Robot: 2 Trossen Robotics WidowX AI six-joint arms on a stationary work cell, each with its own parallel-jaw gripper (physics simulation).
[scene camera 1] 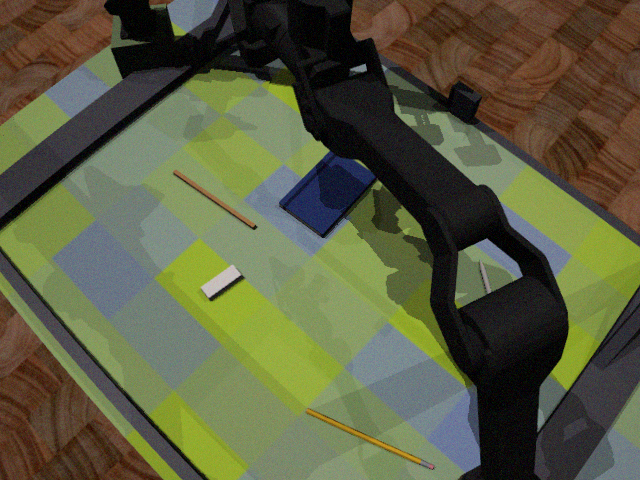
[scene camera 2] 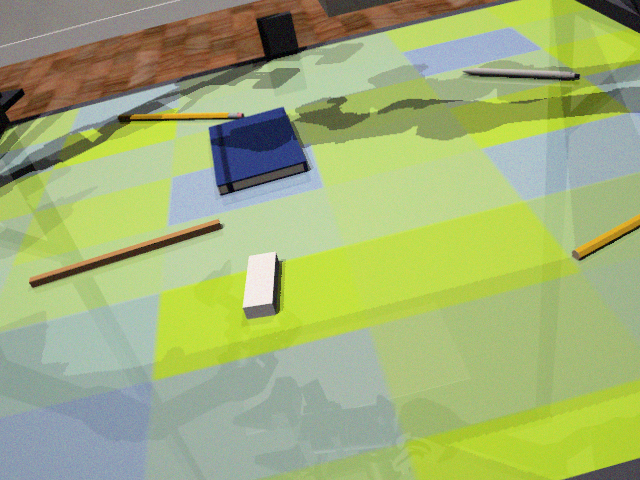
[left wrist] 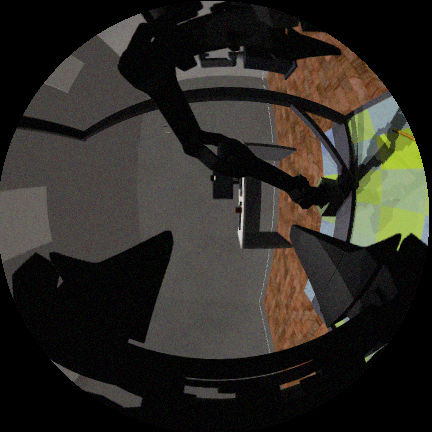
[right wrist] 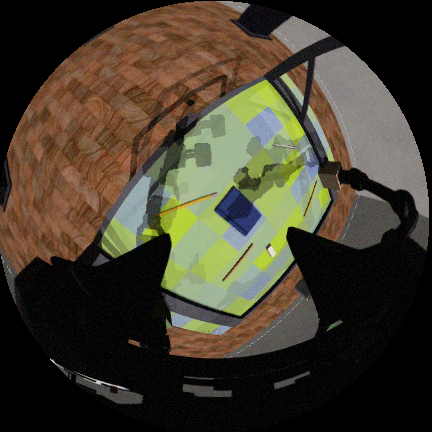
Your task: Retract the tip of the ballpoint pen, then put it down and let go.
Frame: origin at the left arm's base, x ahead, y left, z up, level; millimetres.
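Seen in the pictures: left gripper, fingertip midpoint: point(left wrist: 233, 233); right gripper, fingertip midpoint: point(right wrist: 230, 236); left arm's base, link origin: point(right wrist: 340, 175); right arm's base, link origin: point(scene camera 1: 138, 25) point(left wrist: 321, 195) point(right wrist: 154, 322).
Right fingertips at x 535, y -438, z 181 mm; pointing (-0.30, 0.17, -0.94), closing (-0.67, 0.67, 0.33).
Note:
Pixels of each thing's top centre, then the offset from my right fingertips to it.
- ballpoint pen, top centre: point(scene camera 2: 518, 68) point(scene camera 1: 492, 297) point(right wrist: 286, 145) dy +149, dx -371, dz -276 mm
- blue notebook, top centre: point(scene camera 2: 253, 142) point(scene camera 1: 328, 188) point(right wrist: 240, 213) dy +163, dx -63, dz -273 mm
- white eraser, top centre: point(scene camera 2: 260, 278) point(scene camera 1: 220, 281) dy +391, dx -43, dz -273 mm
- brown stick, top centre: point(scene camera 2: 124, 250) point(scene camera 1: 212, 197) point(right wrist: 237, 263) dy +293, dx +71, dz -278 mm
The ballpoint pen point(scene camera 1: 484, 277) point(scene camera 2: 522, 74) point(right wrist: 284, 146) is slim and light grey and lies flat on the checkered table top. In scene camera 2 its pointed end faces left and its dark end faces right. In scene camera 1 the left arm hides part of it. Whether the small tip is out is too small to tell. My left gripper point(left wrist: 233, 233) is open and empty, away from the pen; its arm reaches over the table to the top of scene camera 1. My right gripper point(right wrist: 230, 236) is open and empty, high above the table and apart from the pen.
A blue notebook point(scene camera 1: 325, 198) point(scene camera 2: 258, 149) point(right wrist: 237, 212) lies mid-table. A white eraser point(scene camera 1: 222, 281) point(scene camera 2: 260, 284) and a brown stick point(scene camera 1: 214, 199) point(scene camera 2: 126, 253) lie near it. One yellow pencil point(scene camera 1: 369, 439) point(right wrist: 310, 199) lies apart; another yellow pencil point(scene camera 2: 180, 116) point(right wrist: 192, 202) lies beyond the notebook.

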